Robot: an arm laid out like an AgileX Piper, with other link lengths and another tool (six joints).
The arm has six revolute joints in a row. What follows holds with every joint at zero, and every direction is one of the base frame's. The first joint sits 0.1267 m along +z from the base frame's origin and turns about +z. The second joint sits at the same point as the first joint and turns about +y. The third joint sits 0.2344 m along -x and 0.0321 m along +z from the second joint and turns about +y. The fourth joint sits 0.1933 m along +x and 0.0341 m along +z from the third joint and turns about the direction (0.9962, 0, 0.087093). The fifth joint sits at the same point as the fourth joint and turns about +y. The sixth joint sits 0.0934 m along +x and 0.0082 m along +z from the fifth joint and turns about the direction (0.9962, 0, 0.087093). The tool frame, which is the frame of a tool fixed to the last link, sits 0.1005 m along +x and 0.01 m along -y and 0.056 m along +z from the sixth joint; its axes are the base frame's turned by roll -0.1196, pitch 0.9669 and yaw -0.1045 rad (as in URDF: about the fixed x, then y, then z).
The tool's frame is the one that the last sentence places.
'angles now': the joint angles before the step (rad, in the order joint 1, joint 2, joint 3, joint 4, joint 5, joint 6). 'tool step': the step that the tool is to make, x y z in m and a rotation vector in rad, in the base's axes. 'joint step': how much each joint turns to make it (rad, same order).
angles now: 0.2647, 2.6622, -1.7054, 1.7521, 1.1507, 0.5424
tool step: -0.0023, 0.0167, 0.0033, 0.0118, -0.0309, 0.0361
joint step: 0.0379, 0.0183, -0.0502, 0.0034, 0.0010, -0.0009
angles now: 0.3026, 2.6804, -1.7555, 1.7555, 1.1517, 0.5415
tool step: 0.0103, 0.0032, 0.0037, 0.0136, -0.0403, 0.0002
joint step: -0.0003, 0.0256, -0.0670, 0.0007, 0.0012, -0.0010
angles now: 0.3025, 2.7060, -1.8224, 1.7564, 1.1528, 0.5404
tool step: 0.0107, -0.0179, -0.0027, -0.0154, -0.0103, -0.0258
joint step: -0.0446, 0.0022, -0.0046, -0.0244, 0.0011, -0.0033
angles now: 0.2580, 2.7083, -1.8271, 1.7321, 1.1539, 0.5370
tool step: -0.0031, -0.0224, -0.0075, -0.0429, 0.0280, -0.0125
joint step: -0.0459, -0.0296, 0.0674, -0.0480, -0.0025, -0.0010
